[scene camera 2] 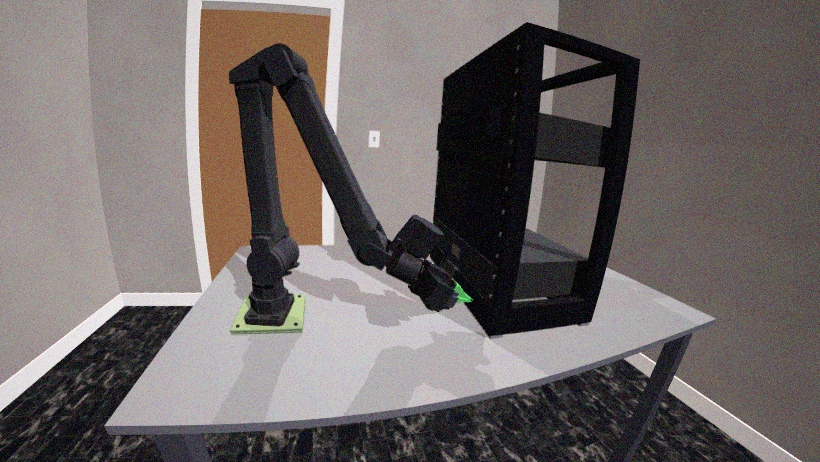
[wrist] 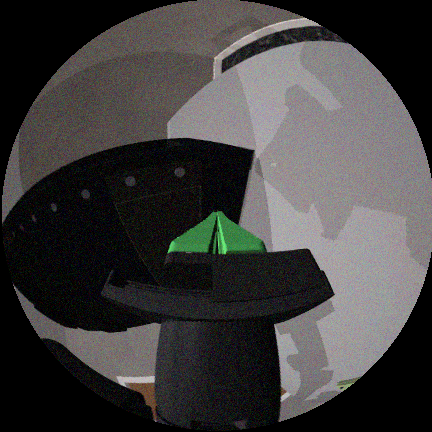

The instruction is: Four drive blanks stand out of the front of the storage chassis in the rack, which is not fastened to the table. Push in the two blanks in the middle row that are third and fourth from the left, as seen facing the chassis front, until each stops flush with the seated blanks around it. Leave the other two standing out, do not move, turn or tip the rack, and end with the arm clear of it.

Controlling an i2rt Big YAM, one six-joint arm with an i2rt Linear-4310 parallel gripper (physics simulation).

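Frame: origin at the arm's base, x ahead, y left, z up, level; metres.
Where they show: gripper, fingertip midpoint: (scene camera 2: 471, 300) (wrist: 217, 214); arm's base, link origin: (scene camera 2: 271, 310).
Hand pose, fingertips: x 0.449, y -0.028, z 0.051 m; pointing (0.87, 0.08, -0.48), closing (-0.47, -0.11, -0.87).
Things, the pixels of their centre, and the offset from my fingertips. "spot": a spot on its surface instead. Level surfaces: height alone.
- faintly outlined panel, body centre: (wrist: 183, 283) (scene camera 2: 457, 250) dz +0.053, dx +0.013, dy +0.191 m
- grey table, surface height: dz -0.064 m
- small dark part, surface spot: (scene camera 2: 439, 137) spot: dz +0.361, dx -0.023, dy +0.383 m
The black rack (scene camera 2: 519, 189) (wrist: 75, 240) stands upright on the table, its dark front facing the arm. A faintly outlined panel (scene camera 2: 479, 258) (wrist: 160, 220) shows low on that front. The four standing-out drive blanks and the middle row cannot be made out in the dark of either view. My gripper (scene camera 2: 463, 292) (wrist: 217, 214) is shut and empty, its green fingertips together. It is low beside the lower part of the rack's front, tilted downward. Whether the tips touch the rack cannot be told.
A grey box (scene camera 2: 545, 279) shows low inside the rack through its open side, and another dark box (scene camera 2: 569, 140) shows higher up. The arm's base stands on a green plate (scene camera 2: 238, 325) on the grey table (scene camera 2: 321, 378). A small dark part (scene camera 2: 439, 137) juts from the rack's far front edge.
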